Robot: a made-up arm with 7 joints.
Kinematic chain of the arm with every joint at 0, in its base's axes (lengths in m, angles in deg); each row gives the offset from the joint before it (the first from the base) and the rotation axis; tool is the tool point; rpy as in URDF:
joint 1: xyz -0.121 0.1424 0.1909 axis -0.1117 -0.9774 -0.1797
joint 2: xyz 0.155 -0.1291 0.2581 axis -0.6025 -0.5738 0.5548
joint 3: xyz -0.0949 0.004 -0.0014 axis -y
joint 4: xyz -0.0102 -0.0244 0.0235 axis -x
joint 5: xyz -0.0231 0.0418 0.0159 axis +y
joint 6: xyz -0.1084 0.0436 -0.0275 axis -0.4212 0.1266 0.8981
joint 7: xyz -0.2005 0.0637 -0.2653 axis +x
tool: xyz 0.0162 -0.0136 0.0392 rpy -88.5 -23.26 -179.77
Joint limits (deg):
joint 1: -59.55..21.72
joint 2: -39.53..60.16
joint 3: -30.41..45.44
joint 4: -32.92..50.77
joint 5: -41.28..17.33
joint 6: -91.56..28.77
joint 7: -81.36..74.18
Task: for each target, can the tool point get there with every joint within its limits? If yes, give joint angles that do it. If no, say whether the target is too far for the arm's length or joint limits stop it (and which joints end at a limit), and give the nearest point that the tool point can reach.
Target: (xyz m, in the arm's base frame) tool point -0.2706 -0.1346 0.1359
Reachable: yes | joints -19.38 25.81 -7.95 42.92 2.86 -34.29 6.78
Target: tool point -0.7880 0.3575 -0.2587
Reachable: no: joint limits stop it (at a limit: joint 1, joint 4, joint 5, joint 7) | nearest point -0.4412 0.1749 0.1302 | short by 0.552 m
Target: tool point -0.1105 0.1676 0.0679
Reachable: yes | joints -24.92 41.36 14.60 -21.65 -34.81 -28.51 37.97
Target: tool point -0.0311 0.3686 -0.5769
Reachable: no: joint limits stop it (at a limit: joint 1, joint 2, joint 3, joint 7) | nearest point 0.0529 0.1350 -0.1684 | short by 0.478 m
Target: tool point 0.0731 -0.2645 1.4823
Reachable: no: too far | nearest point -0.0300 -0.0458 0.7954 | short by 0.728 m
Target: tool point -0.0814 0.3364 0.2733
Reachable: yes | joints -32.93 3.20 -9.82 -4.30 -34.26 -53.23 -51.88
